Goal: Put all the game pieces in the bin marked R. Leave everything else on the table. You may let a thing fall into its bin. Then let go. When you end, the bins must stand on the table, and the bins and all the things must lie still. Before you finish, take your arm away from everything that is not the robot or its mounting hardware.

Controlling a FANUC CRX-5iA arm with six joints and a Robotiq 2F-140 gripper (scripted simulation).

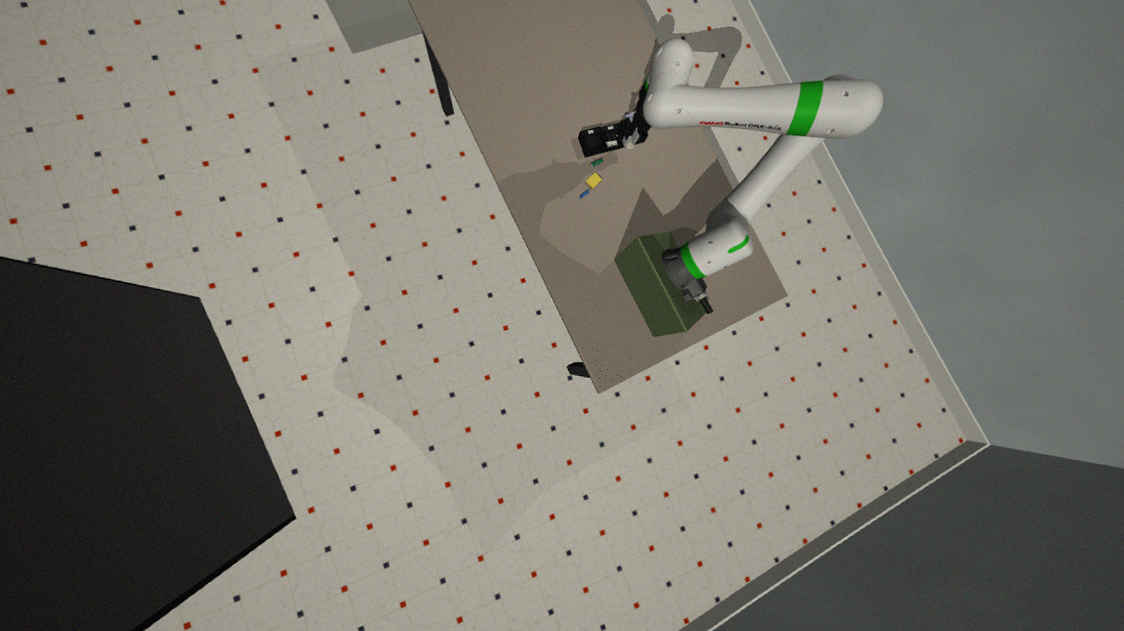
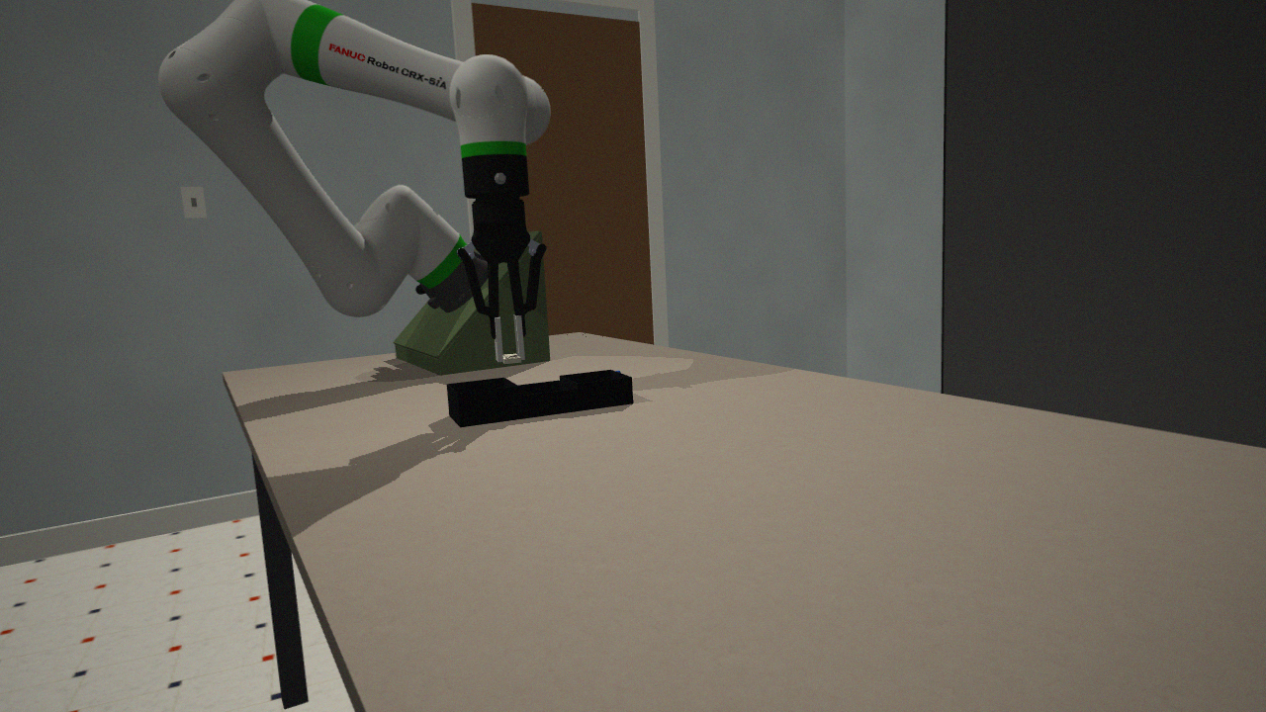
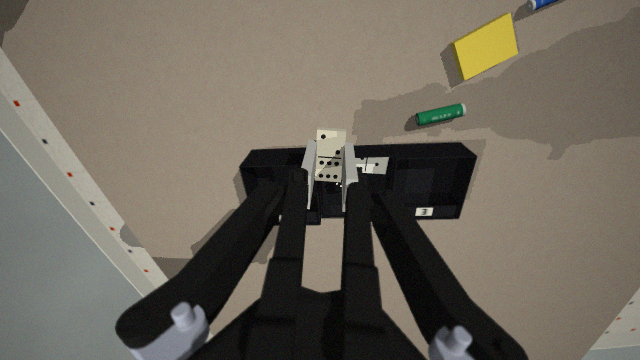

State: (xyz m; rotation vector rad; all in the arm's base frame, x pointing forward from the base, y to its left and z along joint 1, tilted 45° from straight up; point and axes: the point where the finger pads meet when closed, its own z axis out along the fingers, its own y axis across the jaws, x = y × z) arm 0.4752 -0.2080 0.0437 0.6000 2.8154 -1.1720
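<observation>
The bin R lies 80 mm below my hand, 70 mm ahead of it and 10 mm to the left of it. Round my hand: green battery (120 mm to the left, 90 mm below, 10 mm ahead); then black die (90 mm below, 60 mm ahead, 10 mm to the right); then yellow block (170 mm to the left, 100 mm below, 40 mm behind).
</observation>
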